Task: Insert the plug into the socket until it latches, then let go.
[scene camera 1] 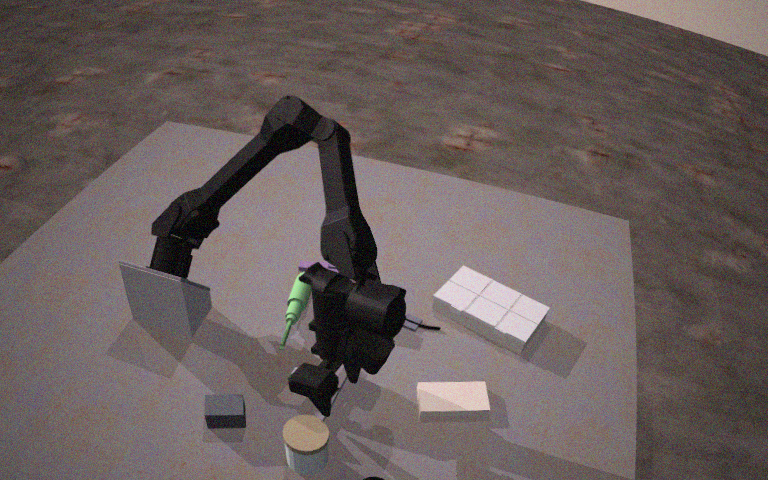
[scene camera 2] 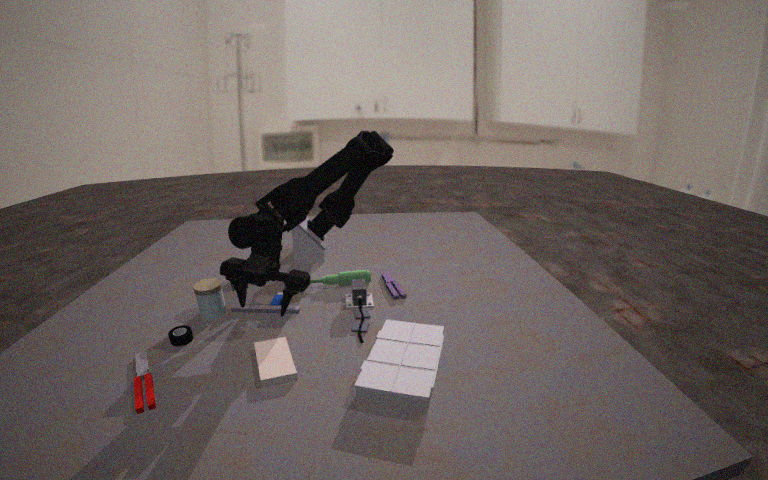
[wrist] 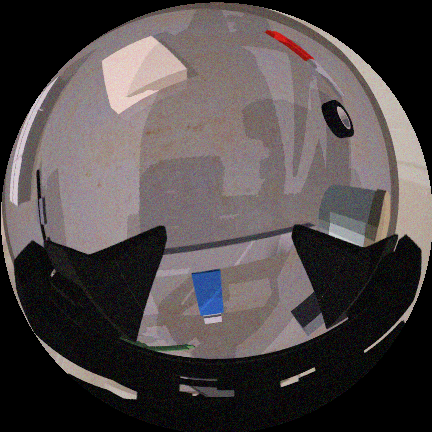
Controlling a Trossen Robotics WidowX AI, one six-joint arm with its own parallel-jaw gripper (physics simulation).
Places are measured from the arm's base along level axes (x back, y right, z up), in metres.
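Pixels of known places: gripper, fingertip midpoint: (scene camera 1: 340, 398) (scene camera 2: 262, 311) (wrist: 231, 231); arm's base, origin of the base link: (scene camera 1: 166, 274) (scene camera 2: 315, 230) (wrist: 212, 395).
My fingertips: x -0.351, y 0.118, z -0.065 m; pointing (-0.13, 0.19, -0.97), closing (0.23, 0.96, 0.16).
Note:
Ahead of a thing's pixels: the offset from my fingertips to its middle. "spot": to the spot under its first point.
The plug appears to be the blue piece {dz -0.003, dx +0.055, dy -0.030 m} (scene camera 2: 276, 298) (wrist: 207, 292) with a pale metal tip, lying on the table; the arm hides it in scene camera 1. The socket appears to be the dark block {dz +0.014, dx +0.029, dy -0.215 m} (scene camera 2: 359, 289) on a small white plate {spot: dz +0.000, dx +0.012, dy -0.193 m} (scene camera 2: 350, 303), right of the gripper in scene camera 2, with a black cable {spot: dz -0.004, dx -0.108, dy -0.199 m} (scene camera 1: 428, 327) (scene camera 2: 361, 335) at it. Its opening cannot be seen. My gripper (scene camera 1: 338, 397) (scene camera 2: 263, 309) (wrist: 231, 231) is open and empty, pointing down low over the table. In the wrist view the blue piece shows between the spread fingers, touching neither.
A thin grey bar {dz -0.003, dx +0.016, dy -0.004 m} (scene camera 2: 257, 309) (wrist: 235, 240) lies by the fingertips. A lidded jar {dz +0.027, dx +0.020, dy +0.119 m} (scene camera 1: 306, 455) (scene camera 2: 209, 302) (wrist: 345, 207) stands close by. A green screwdriver {dz +0.008, dx +0.123, dy -0.159 m} (scene camera 1: 297, 297) (scene camera 2: 351, 277), cream block {dz -0.001, dx -0.172, dy -0.045 m} (scene camera 1: 453, 397) (scene camera 2: 275, 359), dark block {dz +0.009, dx +0.159, dy +0.086 m} (scene camera 1: 224, 411) and white tiled box {dz +0.009, dx -0.214, dy -0.263 m} (scene camera 1: 490, 308) (scene camera 2: 403, 356) stand around.

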